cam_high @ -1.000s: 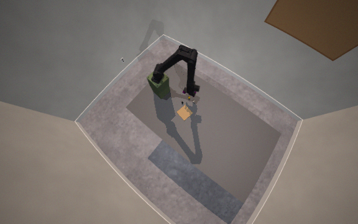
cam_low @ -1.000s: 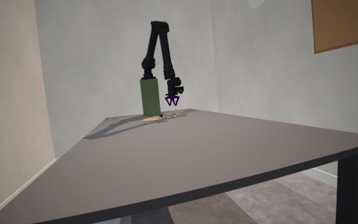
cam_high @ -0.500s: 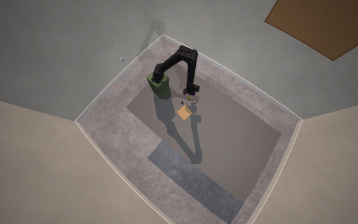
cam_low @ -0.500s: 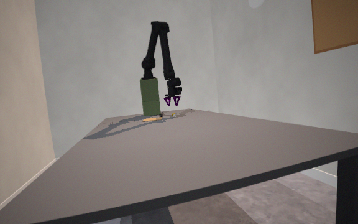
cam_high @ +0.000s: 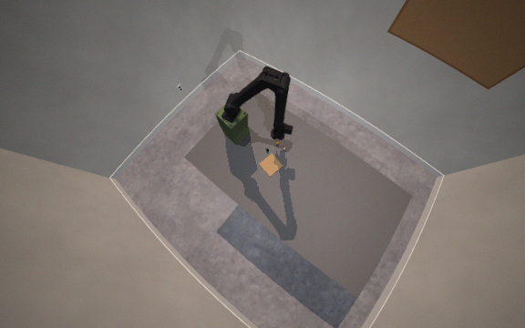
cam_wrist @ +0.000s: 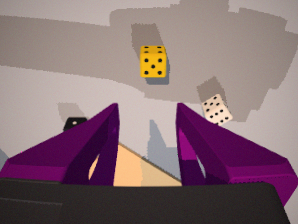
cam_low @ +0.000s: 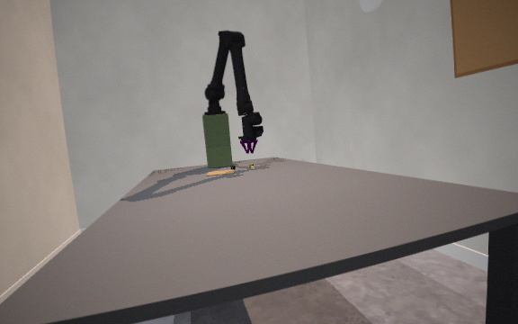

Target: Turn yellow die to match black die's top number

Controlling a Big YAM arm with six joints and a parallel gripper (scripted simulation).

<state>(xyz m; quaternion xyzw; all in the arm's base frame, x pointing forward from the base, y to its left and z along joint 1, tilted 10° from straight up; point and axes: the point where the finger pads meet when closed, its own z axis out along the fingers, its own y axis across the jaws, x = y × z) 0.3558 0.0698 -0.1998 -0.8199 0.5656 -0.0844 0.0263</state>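
Now: hand 80 mm above the yellow die. Round my hand: orange mat 40 mm ahead, 190 mm to the right, 90 mm below; then white die 80 mm ahead, 20 mm to the right, 80 mm below; then black die 40 mm behind, 90 mm to the right, 80 mm below.
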